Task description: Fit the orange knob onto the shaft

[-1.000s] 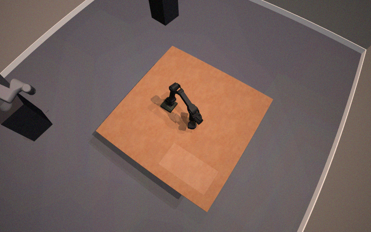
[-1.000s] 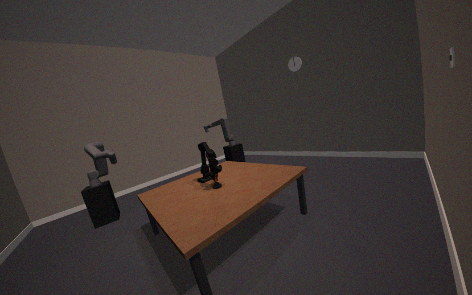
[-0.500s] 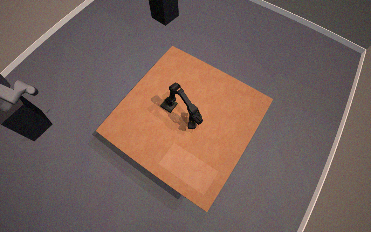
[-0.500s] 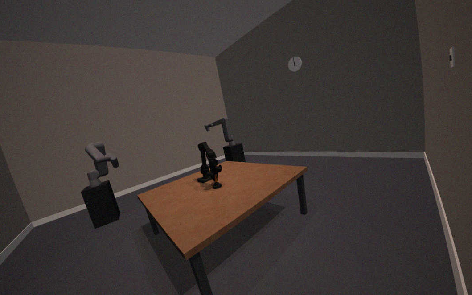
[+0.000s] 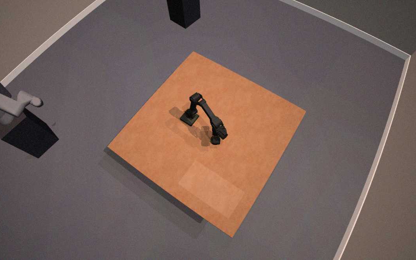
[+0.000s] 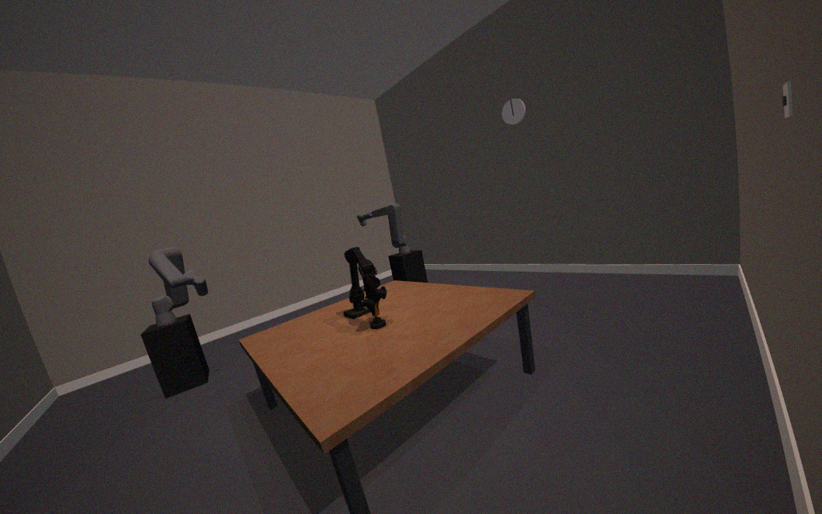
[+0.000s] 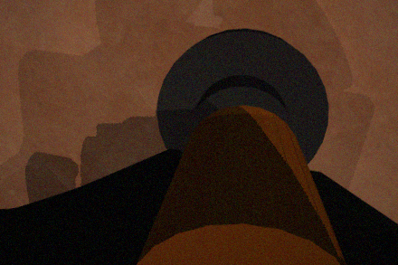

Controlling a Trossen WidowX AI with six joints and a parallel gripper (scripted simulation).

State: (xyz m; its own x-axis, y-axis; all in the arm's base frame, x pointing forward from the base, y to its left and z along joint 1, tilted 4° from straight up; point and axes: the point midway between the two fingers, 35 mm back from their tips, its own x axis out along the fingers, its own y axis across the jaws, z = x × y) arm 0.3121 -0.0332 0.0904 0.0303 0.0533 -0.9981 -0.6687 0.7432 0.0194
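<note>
Now: the orange knob 20 mm above my gripper tip. From my gripper tip the other things lie so: pedestal (40 mm below).
</note>
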